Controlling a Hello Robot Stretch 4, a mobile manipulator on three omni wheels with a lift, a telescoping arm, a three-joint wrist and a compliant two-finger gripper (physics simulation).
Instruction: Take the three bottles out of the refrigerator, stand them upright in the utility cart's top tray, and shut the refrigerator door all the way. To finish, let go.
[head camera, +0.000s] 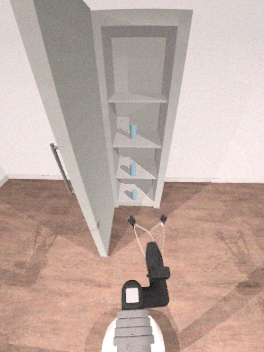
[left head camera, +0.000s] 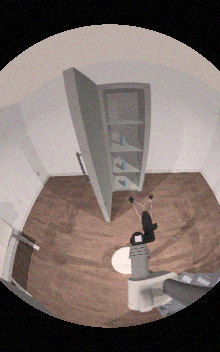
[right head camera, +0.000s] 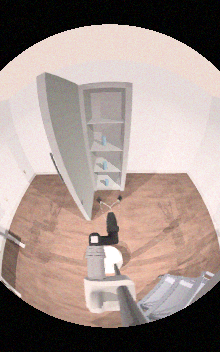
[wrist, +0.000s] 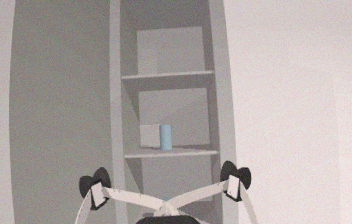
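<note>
The refrigerator (head camera: 142, 19) (left head camera: 125, 86) (right head camera: 106, 85) (wrist: 226, 100) stands at the wall, its door (head camera: 75, 100) (left head camera: 87, 135) (right head camera: 65, 130) (wrist: 60, 110) wide open on the left. A blue upper bottle (head camera: 133, 131) (left head camera: 123, 141) (right head camera: 104, 140) (wrist: 165, 137), a middle bottle (head camera: 133, 169) (left head camera: 124, 165) (right head camera: 105, 165) and a bottom bottle (head camera: 134, 194) (left head camera: 124, 183) (right head camera: 106, 182) stand upright on separate levels. My gripper (head camera: 148, 220) (left head camera: 141, 198) (right head camera: 109, 199) (wrist: 165, 178) is open and empty, in front of the refrigerator. The utility cart (right head camera: 172, 292) shows partly at the lower right.
The door's handle (head camera: 62, 170) (left head camera: 83, 167) is on its outer face. The door's free edge reaches out to the left of the gripper. Part of a white piece of furniture (left head camera: 30, 242) (right head camera: 12, 239) shows at the far left. Wall lies right of the refrigerator.
</note>
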